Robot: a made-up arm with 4 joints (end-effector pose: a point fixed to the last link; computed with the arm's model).
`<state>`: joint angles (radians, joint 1 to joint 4).
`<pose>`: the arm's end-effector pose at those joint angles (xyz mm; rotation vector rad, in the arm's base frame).
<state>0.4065 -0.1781 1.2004 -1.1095</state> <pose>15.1 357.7 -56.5 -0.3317 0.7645 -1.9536</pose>
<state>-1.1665 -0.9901 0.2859 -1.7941</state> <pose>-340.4 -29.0 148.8 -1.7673 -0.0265 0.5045</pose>
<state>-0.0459 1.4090 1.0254 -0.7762</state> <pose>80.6 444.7 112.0 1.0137 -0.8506 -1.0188</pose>
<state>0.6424 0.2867 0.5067 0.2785</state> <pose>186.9 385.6 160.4 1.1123 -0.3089 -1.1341</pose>
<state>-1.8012 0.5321 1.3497 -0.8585</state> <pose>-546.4 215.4 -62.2 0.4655 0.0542 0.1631</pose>
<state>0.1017 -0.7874 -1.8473 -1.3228</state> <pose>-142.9 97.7 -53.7 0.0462 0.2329 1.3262</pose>
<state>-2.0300 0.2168 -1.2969 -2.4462</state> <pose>-287.0 301.7 148.1 0.3334 -2.5825 1.4513</pose>
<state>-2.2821 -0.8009 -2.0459 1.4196</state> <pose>-423.5 196.3 318.0 1.8665 -2.1310 -0.1017</pose>
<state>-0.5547 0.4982 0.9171 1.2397</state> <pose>-405.7 381.1 328.9 2.2053 -0.1192 0.3577</pose>
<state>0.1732 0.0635 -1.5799 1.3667</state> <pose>-157.2 85.2 390.1 1.2288 1.8195 0.9004</pose>
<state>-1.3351 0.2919 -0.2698 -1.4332</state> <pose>-225.2 113.7 -109.0 -0.4452 -0.8779 0.8763</pose>
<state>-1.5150 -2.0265 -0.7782 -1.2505</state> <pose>-300.8 10.7 270.6 -1.6382 1.3797 1.4908</pose>
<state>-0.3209 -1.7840 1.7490 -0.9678</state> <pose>-345.5 339.9 49.3 -1.9767 0.9518 -1.4758</pose>
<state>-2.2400 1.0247 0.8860 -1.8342</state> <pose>-366.7 65.0 -189.4 0.2487 -0.6333 0.5553</pose>
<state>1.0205 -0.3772 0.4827 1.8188</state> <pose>161.8 66.1 420.0 2.3842 -1.0656 -1.0947</pose>
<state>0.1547 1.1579 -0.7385 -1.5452</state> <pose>82.3 50.2 -18.7 -0.9544 -1.1899 -0.3882</pose>
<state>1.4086 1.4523 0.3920 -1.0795</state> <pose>160.4 -136.3 -113.3 -0.5841 -0.9152 -2.0983</pose>
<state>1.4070 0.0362 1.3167 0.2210</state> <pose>300.2 -177.2 63.4 0.7295 -0.8707 -2.7402</pose>
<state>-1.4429 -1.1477 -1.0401 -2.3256</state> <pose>-83.8 133.2 14.4 -1.1565 -0.8444 2.0785</pose>
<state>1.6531 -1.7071 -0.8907 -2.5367</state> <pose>-244.1 -10.6 26.9 -0.0334 1.0789 -0.1707</pose>
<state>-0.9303 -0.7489 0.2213 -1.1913</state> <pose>-432.9 92.6 39.4 -1.0334 0.3810 0.2709</pose>
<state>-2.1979 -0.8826 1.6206 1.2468</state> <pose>-683.2 151.8 85.8 1.0545 0.4483 0.5416</pose>
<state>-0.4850 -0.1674 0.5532 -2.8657</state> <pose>-332.7 33.0 207.2 -2.2311 -0.1498 -0.5087</pose>
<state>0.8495 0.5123 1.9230 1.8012</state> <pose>137.6 238.8 400.2 1.1949 -2.6863 -0.3582</pose>
